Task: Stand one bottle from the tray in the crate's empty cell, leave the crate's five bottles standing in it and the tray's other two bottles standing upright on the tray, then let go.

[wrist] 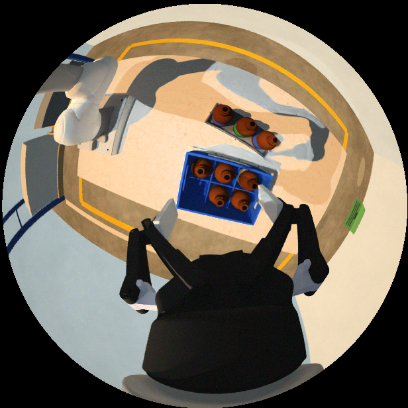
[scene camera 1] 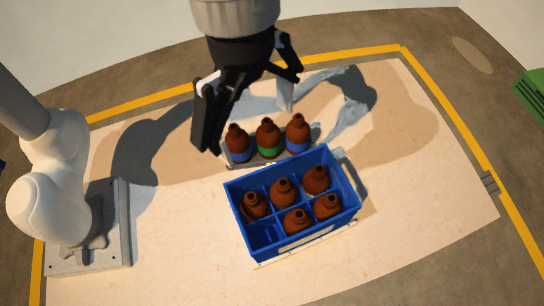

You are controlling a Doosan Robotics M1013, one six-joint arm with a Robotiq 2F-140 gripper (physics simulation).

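Places are measured from the arm's base along level axes (x right, y down, z ahead), in metres.
Where they show: gripper, fingertip midpoint: (scene camera 1: 256, 132); arm's base, link origin: (scene camera 1: 82, 226).
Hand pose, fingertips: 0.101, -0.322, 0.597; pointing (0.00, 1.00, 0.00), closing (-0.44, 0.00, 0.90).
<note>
Each offset is from my fingertips to the top centre of the thing, as dx, dy, dz. "spot": to the spot under its first point. Level surfaces: height alone.
My gripper (scene camera 1: 250, 122) (wrist: 216, 199) is open and empty, high above the work surface. Three brown bottles stand upright in a row on the grey tray {spot: -0.146, +0.362, -0.009} (scene camera 1: 250, 164) (wrist: 227, 133): a blue-banded bottle {-0.201, +0.227, -0.025} (scene camera 1: 237, 144) (wrist: 222, 115) at one end, a green-banded bottle {-0.185, +0.227, +0.066} (scene camera 1: 269, 139) (wrist: 245, 127) in the middle, and another blue-banded bottle {-0.166, +0.227, +0.152} (scene camera 1: 298, 134) (wrist: 266, 141) at the other end. The blue crate {+0.047, +0.211, +0.047} (scene camera 1: 255, 180) (wrist: 215, 214) holds five standing brown bottles. Its empty cell {spot: +0.077, +0.379, -0.040} (scene camera 1: 265, 236) (wrist: 194, 194) is the front left one in the scene view. In the wrist view, one fingertip slightly overlaps the crate's right end.
The tray stands close behind the crate, along its long side. The arm's base (scene camera 1: 122, 220) (wrist: 120, 125) is at the left of the pale mat {dy +0.387} (scene camera 1: 190, 240) (wrist: 145, 145). A yellow line (scene camera 1: 440, 105) (wrist: 300, 82) runs round the mat. A green box (scene camera 1: 532, 95) stands at the far right.
</note>
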